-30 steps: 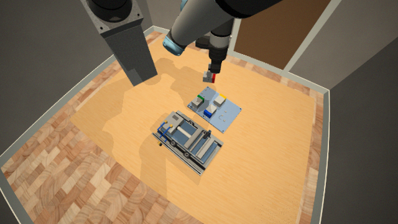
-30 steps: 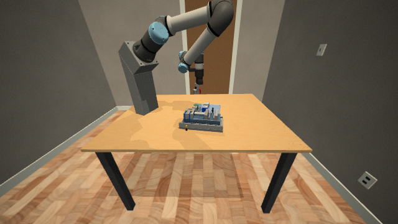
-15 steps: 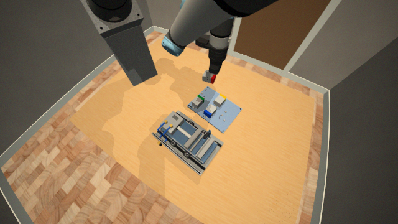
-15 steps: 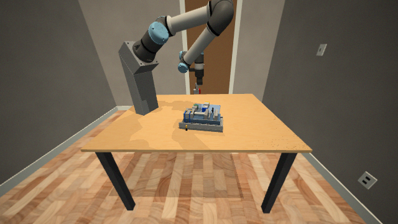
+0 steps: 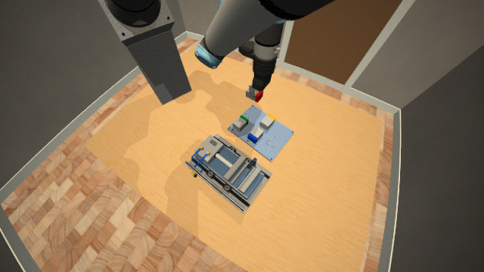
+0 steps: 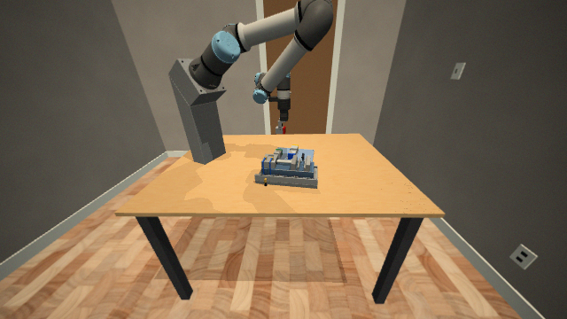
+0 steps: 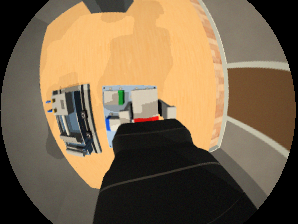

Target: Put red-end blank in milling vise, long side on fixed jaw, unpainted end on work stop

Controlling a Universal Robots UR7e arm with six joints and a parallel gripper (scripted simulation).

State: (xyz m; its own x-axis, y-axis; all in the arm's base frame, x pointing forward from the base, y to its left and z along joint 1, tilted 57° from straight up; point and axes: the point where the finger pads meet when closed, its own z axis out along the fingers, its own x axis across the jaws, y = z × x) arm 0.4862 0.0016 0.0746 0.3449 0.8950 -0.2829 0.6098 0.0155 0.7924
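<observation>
The red-ended blank is 20 mm below my hand. Also, from my hand: green-ended blank 50 mm behind, 70 mm to the right, 140 mm below; then yellow-ended blank 70 mm ahead, 50 mm to the right, 140 mm below; then blue-ended blank 20 mm ahead, 130 mm to the right, 140 mm below.
</observation>
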